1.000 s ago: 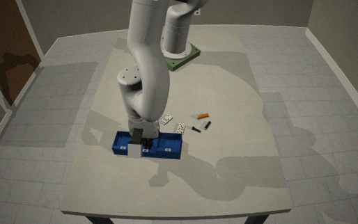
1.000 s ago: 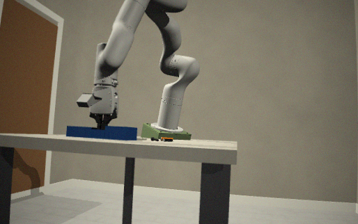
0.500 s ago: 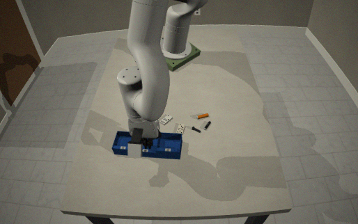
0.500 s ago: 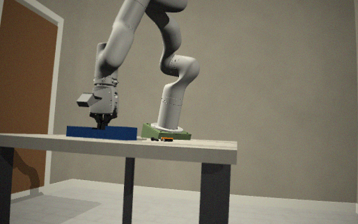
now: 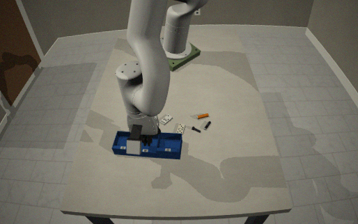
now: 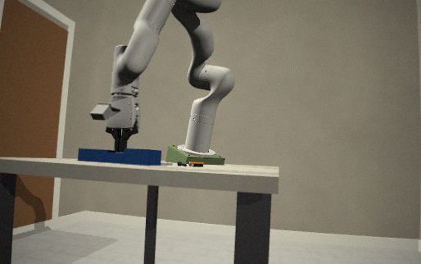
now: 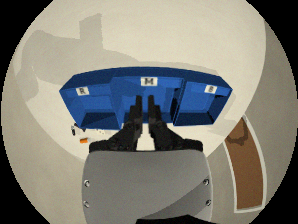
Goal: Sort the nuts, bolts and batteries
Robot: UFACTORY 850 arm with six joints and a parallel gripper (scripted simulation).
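My hand is 3 cm above the blue bin. From my hand the other things lie so: black bolt: 18 cm to the left, 8 cm behind, 5 cm below; then tan bolt: 14 cm behind, 5 cm below, 1 cm to the right; then domino: 14 cm behind, 7 cm to the left, 5 cm below.
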